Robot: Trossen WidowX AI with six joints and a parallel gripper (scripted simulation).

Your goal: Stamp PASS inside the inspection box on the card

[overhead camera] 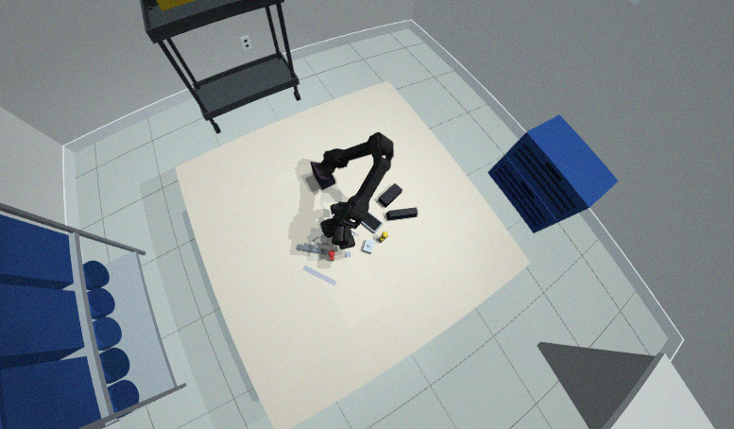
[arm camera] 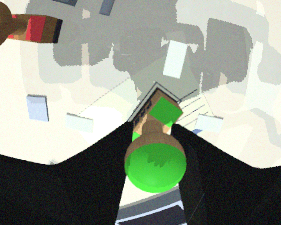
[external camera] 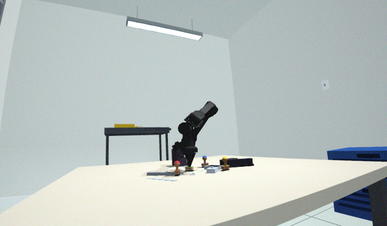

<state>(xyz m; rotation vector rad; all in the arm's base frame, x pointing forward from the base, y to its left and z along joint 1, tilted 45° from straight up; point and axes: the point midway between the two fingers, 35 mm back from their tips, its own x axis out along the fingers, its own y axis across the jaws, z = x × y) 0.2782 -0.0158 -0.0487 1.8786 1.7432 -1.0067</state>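
Now: the white card 30 mm below my gripper tip, 10 mm to the left of it and 10 mm ahead of it. The rest, counted from my gripper tip: ink pad (130 mm to the left, 20 mm below, 20 mm ahead); red-knobbed stamp (90 mm to the right, 70 mm ahead); small grey block (110 mm ahead, 70 mm to the left, 10 mm below).
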